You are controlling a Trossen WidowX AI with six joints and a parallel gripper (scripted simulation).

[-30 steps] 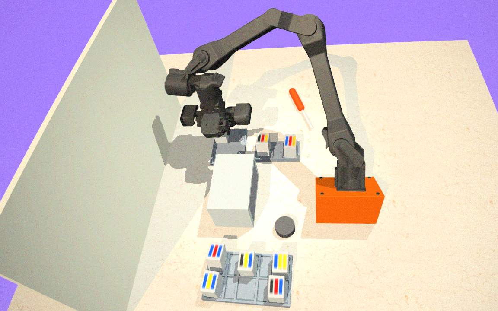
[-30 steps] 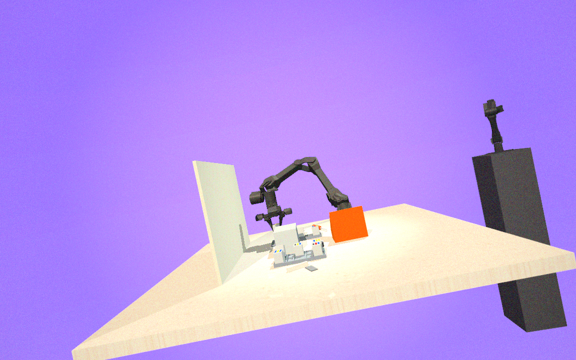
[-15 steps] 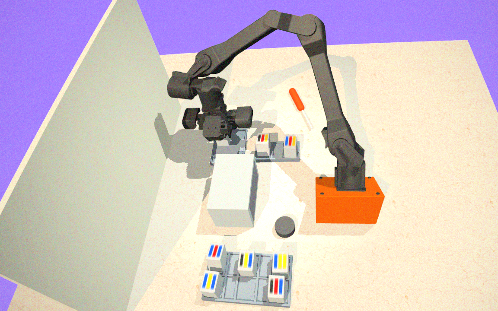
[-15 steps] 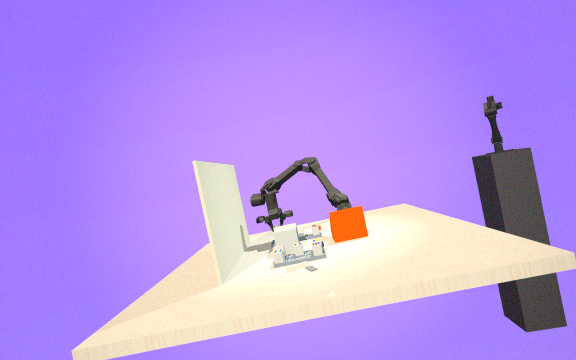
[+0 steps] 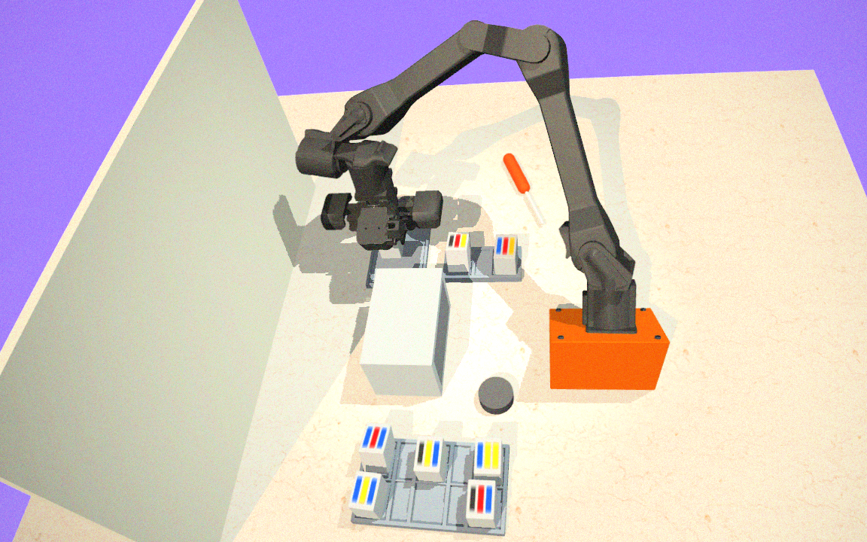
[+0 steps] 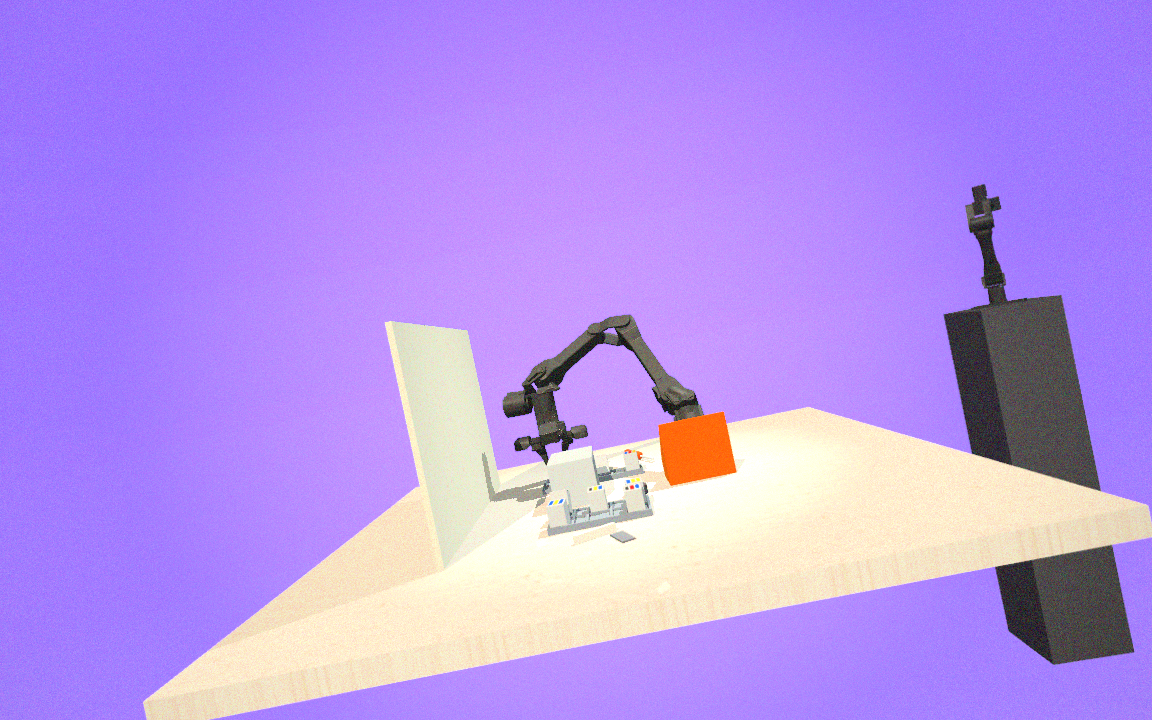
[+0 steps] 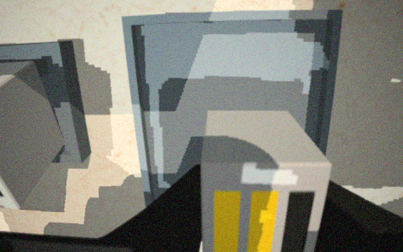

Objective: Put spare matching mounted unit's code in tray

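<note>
Right now the tray is 4 cm below my gripper tip. Round my gripper tip: dark disc (19 cm behind, 25 cm to the left, 3 cm below); mounted unit (6 cm behind, 18 cm to the left, 1 cm above); small rack (15 cm behind, 2 cm to the left, 3 cm below).
</note>
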